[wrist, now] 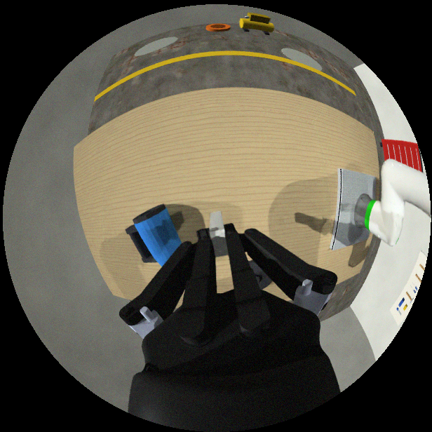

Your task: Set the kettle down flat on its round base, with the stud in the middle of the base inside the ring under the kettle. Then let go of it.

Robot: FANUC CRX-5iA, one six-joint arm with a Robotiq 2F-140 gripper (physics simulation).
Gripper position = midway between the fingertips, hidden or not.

Note:
In view: my gripper (217,221) and a blue kettle (153,233).

